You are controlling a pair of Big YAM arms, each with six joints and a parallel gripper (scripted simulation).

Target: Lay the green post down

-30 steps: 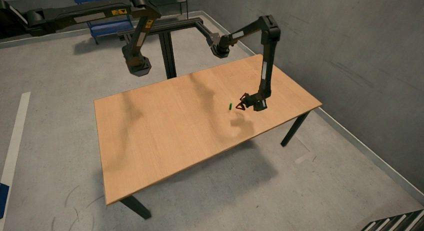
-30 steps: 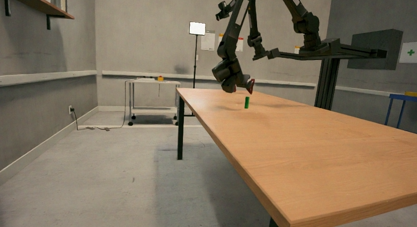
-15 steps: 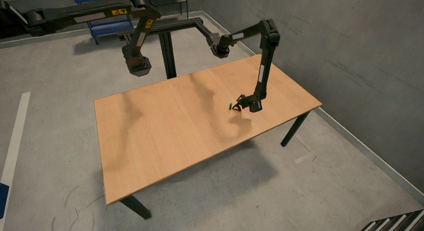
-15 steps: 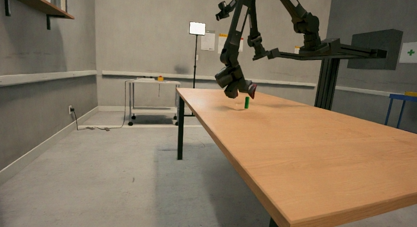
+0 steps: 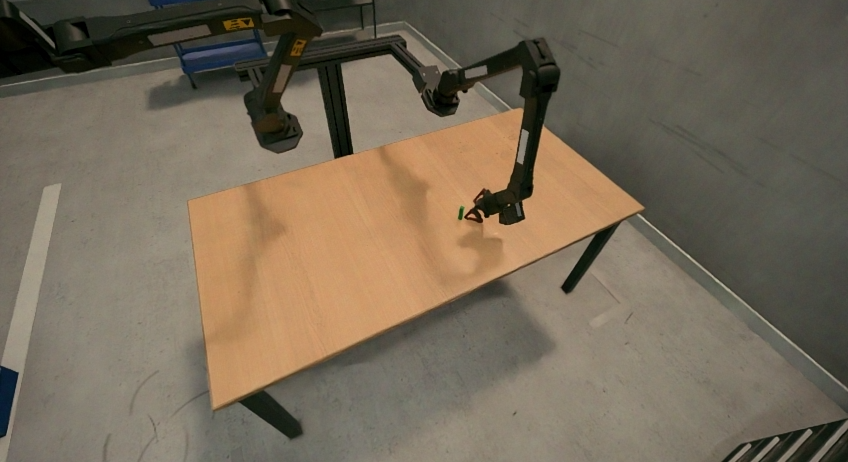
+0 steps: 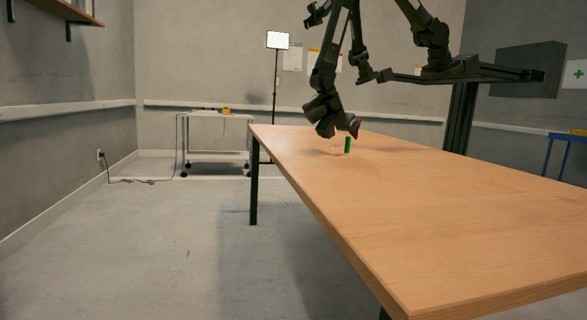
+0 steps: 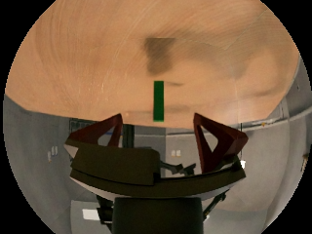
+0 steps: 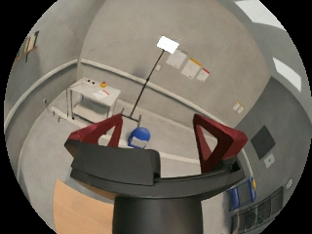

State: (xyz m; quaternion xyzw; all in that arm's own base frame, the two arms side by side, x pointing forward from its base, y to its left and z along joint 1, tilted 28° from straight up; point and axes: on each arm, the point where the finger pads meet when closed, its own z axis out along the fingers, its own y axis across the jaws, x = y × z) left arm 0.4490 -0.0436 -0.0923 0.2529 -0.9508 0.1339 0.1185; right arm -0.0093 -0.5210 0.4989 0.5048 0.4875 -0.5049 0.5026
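The green post is 3 cm behind my left hand, 2 cm to the right of it and 4 cm below it.
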